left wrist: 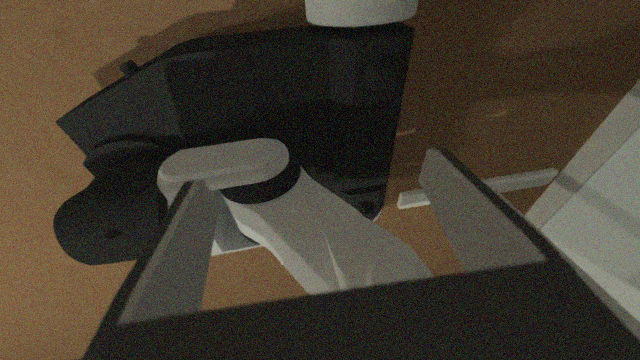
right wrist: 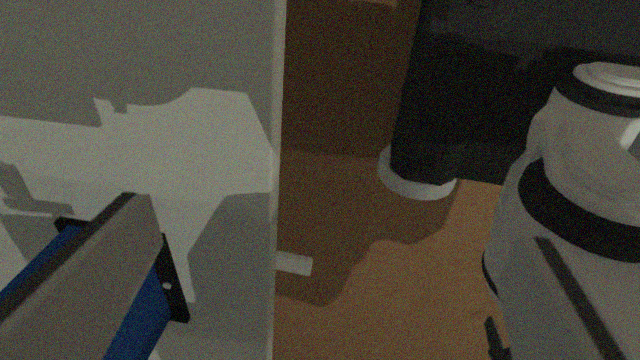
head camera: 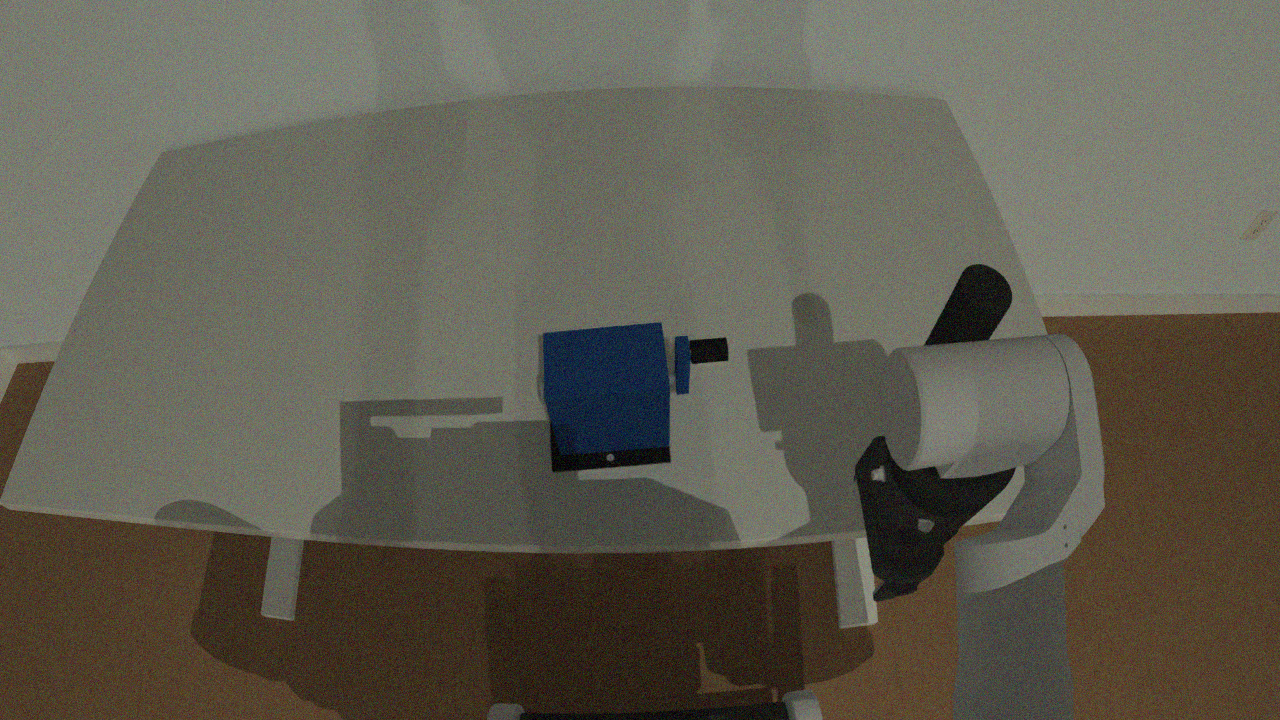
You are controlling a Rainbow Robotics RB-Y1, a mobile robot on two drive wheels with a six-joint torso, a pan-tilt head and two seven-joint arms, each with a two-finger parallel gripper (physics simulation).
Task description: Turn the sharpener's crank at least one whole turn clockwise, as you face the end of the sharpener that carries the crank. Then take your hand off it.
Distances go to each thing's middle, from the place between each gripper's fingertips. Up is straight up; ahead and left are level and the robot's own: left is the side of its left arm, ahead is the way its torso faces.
Right now my right hand is 200 mm short of the blue sharpener (head camera: 607,390), 210 mm to the right of it and 60 mm above it.
Now: left hand 510 mm short of the blue sharpener, 240 mm to the left of it and 260 mm below it.
